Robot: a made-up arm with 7 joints. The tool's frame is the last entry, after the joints. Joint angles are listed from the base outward. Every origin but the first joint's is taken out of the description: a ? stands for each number. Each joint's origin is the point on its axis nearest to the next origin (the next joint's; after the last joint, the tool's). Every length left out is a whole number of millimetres.
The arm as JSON. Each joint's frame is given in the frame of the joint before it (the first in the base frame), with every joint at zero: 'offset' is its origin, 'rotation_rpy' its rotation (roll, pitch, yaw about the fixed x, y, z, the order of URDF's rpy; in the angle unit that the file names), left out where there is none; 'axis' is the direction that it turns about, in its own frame. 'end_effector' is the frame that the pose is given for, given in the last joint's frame.
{
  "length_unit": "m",
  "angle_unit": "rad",
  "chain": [
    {
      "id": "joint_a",
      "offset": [
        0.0,
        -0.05,
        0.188
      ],
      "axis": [
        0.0,
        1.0,
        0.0
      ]
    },
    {
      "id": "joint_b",
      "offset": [
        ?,
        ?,
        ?
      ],
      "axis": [
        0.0,
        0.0,
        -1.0
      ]
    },
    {
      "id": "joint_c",
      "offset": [
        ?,
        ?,
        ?
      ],
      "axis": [
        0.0,
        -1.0,
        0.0
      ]
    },
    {
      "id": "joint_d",
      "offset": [
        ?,
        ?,
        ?
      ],
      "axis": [
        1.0,
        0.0,
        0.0
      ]
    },
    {
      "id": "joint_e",
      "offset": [
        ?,
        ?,
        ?
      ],
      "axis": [
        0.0,
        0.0,
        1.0
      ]
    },
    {
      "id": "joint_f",
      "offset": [
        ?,
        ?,
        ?
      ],
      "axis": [
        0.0,
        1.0,
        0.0
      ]
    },
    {
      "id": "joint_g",
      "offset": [
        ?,
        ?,
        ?
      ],
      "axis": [
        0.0,
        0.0,
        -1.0
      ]
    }
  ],
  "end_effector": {
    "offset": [
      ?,
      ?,
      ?
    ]
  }
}
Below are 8 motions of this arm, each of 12 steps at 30 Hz.
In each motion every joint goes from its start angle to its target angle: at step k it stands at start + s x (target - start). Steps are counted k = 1, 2, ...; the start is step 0. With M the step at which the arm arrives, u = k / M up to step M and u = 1 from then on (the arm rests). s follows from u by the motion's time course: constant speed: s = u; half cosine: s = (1 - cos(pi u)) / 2; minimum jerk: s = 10 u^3 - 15 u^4 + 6 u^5.
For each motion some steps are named. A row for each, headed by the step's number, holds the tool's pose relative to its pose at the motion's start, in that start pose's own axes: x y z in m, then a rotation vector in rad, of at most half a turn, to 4 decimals.
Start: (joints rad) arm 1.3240 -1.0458 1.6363 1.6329 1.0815 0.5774 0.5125
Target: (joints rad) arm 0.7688 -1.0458 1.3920 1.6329 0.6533 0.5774 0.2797
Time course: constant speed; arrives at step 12
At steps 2, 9, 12:
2: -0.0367 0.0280 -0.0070 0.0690 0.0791 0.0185
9: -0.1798 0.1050 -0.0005 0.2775 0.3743 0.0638
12: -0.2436 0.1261 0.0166 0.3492 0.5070 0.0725

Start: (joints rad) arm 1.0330 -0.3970 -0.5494 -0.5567 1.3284 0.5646 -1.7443
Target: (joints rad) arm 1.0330 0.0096 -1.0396 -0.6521 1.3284 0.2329 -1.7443
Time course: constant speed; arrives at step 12
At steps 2, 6, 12:
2: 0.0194 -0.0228 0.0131 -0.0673 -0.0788 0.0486
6: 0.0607 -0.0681 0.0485 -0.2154 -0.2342 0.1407
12: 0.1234 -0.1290 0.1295 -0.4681 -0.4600 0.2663

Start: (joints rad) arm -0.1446 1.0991 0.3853 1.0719 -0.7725 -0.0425 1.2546
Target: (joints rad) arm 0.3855 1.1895 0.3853 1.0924 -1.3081 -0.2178 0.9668
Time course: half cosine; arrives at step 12
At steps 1, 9, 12:
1: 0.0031 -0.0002 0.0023 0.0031 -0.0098 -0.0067
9: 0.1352 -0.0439 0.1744 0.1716 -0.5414 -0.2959
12: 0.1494 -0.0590 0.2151 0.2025 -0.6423 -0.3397

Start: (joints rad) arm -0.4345 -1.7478 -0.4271 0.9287 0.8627 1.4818 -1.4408
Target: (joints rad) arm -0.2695 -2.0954 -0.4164 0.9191 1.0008 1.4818 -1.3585
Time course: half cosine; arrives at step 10
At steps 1, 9, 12:
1: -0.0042 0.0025 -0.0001 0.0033 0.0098 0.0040
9: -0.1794 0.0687 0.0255 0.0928 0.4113 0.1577
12: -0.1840 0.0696 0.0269 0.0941 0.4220 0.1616

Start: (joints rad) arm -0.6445 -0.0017 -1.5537 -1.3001 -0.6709 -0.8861 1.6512
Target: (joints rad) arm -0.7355 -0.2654 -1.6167 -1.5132 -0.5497 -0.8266 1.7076
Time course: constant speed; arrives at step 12
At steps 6, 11, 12:
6: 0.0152 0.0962 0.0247 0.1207 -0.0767 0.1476
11: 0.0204 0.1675 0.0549 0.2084 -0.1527 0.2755
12: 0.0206 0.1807 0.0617 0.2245 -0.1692 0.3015

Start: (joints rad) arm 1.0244 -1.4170 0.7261 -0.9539 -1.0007 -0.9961 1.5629
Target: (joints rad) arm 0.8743 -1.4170 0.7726 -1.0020 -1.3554 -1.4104 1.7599
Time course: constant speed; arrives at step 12
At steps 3, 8, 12:
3: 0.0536 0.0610 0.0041 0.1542 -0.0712 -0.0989
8: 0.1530 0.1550 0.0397 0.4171 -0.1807 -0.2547
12: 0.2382 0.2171 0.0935 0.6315 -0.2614 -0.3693

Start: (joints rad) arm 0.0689 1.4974 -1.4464 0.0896 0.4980 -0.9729 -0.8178
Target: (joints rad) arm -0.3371 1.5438 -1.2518 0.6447 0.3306 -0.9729 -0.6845
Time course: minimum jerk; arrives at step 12
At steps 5, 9, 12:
5: 0.1090 -0.0280 0.0146 0.0183 -0.2309 -0.1458
9: 0.2564 -0.0554 0.0726 0.1539 -0.5724 -0.4080
12: 0.2799 -0.0588 0.0866 0.1938 -0.6311 -0.4602

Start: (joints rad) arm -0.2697 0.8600 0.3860 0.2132 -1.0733 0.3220 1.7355
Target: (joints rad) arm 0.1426 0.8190 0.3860 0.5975 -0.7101 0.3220 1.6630
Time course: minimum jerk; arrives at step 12
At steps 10, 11, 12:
10: 0.0249 -0.0352 0.1242 -0.2357 -0.3146 0.3763
11: 0.0247 -0.0369 0.1277 -0.2449 -0.3226 0.3864
12: 0.0247 -0.0371 0.1283 -0.2465 -0.3239 0.3881

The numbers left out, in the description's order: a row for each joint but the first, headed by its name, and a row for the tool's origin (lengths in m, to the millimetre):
joint_b: -0.139 0.0 0.026
joint_c: -0.109 0.017 0.0
joint_d: -0.112 0.0 -0.02
joint_e: 0.0 -0.054 0.106
joint_f: 0.267 -0.031 0.0
joint_g: -0.171 0.0 -0.466
tool: 0.098 0.001 0.0

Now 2 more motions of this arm.
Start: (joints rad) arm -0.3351 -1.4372 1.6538 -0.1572 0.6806 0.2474 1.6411
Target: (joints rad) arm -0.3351 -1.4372 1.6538 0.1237 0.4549 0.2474 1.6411
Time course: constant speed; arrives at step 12
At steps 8, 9, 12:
8: -0.0520 0.0208 -0.0219 0.0933 0.1932 -0.1077
9: -0.0589 0.0234 -0.0240 0.1033 0.2183 -0.1208
12: -0.0804 0.0315 -0.0293 0.1310 0.2949 -0.1593

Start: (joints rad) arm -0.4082 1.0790 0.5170 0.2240 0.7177 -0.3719 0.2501
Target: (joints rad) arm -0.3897 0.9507 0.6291 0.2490 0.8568 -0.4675 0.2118
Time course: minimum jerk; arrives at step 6
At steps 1, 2, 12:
1: 0.0026 0.0037 0.0003 0.0055 -0.0059 0.0105
2: 0.0146 0.0222 0.0023 0.0327 -0.0353 0.0617
12: 0.0564 0.1149 0.0237 0.1621 -0.1714 0.2879

